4 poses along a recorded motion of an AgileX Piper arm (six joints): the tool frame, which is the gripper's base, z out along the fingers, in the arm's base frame.
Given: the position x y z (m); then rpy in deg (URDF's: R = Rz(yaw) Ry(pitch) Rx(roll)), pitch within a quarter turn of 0, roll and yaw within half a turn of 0.
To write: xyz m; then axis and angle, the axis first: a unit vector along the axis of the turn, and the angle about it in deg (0 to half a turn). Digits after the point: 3 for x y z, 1 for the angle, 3 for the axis.
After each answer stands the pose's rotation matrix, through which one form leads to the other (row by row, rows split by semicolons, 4 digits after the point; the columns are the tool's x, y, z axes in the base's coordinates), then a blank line. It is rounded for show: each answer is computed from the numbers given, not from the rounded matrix.
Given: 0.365 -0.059 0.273 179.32 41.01 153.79
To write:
0.365 -0.059 0.273 0.224 0.971 -0.079 140.0
-0.6770 0.4346 0.5939; 0.3333 0.9006 -0.2791; -0.6562 0.0090 -0.7545

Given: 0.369 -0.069 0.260 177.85 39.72 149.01
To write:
0.369 -0.069 0.260 0.260 0.962 -0.078 141.2
-0.6594 0.4940 0.5667; 0.3960 0.8690 -0.2966; -0.6390 0.0289 -0.7686

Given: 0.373 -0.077 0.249 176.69 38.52 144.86
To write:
0.373 -0.077 0.249 0.291 0.953 -0.078 142.4
-0.6398 0.5452 0.5417; 0.4503 0.8371 -0.3106; -0.6228 0.0452 -0.7811

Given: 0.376 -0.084 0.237 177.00 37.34 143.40
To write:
0.376 -0.084 0.237 0.305 0.949 -0.081 143.7
-0.6383 0.5699 0.5175; 0.4740 0.8206 -0.3191; -0.6065 0.0416 -0.7940

